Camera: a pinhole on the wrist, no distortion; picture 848 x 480 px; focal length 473.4 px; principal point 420.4 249.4 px. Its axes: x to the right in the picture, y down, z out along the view. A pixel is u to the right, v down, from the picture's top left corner.
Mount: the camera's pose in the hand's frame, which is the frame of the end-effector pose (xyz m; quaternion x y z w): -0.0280 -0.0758 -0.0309 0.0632 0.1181 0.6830 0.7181
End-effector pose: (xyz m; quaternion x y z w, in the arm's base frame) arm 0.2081 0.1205 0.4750 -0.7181 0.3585 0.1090 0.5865
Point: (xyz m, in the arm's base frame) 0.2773 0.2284 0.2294
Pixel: 770 69
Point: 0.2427 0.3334 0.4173
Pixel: 543 372
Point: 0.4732 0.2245 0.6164
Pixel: outside the picture
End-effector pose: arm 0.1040 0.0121 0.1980 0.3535 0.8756 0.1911 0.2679
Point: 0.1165 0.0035 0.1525
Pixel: 696 209
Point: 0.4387 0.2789 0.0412
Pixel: 774 308
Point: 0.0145 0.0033 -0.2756
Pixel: 116 59
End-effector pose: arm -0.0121 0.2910 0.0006 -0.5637 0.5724 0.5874 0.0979
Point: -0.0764 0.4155 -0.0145
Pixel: 594 394
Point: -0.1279 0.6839 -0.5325
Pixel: 180 138
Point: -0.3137 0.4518 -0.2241
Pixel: 531 133
